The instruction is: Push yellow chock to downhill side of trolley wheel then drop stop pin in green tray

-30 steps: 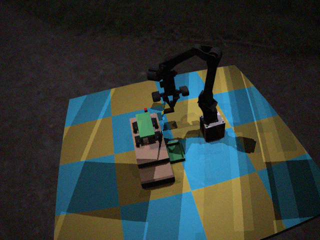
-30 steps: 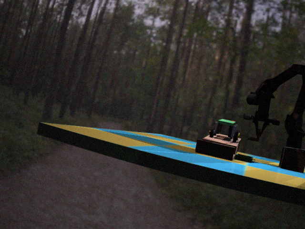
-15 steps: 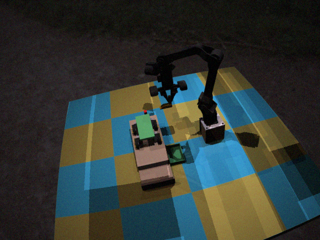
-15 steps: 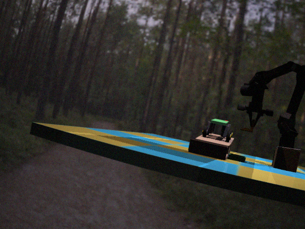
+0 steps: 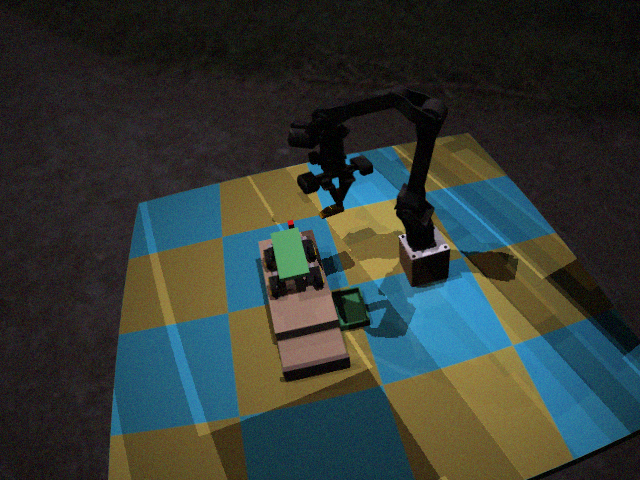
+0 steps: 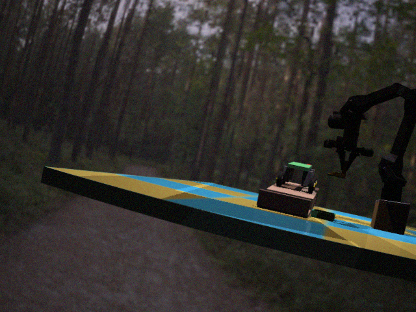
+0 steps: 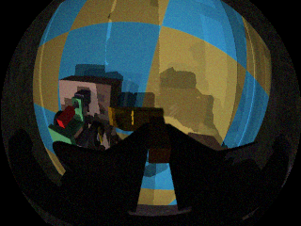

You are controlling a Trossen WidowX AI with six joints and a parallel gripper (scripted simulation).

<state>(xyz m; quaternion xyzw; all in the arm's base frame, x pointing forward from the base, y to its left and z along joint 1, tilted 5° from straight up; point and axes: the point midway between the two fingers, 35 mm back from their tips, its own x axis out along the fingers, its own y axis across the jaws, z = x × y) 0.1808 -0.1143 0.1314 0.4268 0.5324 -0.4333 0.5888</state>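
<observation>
The yellow chock lies 20 mm ahead of my gripper tip, 10 mm to the left of it and 10 mm below it. Also, from my gripper tip: red-headed stop pin (130 mm ahead, 30 mm to the left, 40 mm below); green tray (20 mm ahead, 220 mm to the left, 180 mm below); trolley (140 mm ahead, 140 mm to the left, 60 mm below).
</observation>
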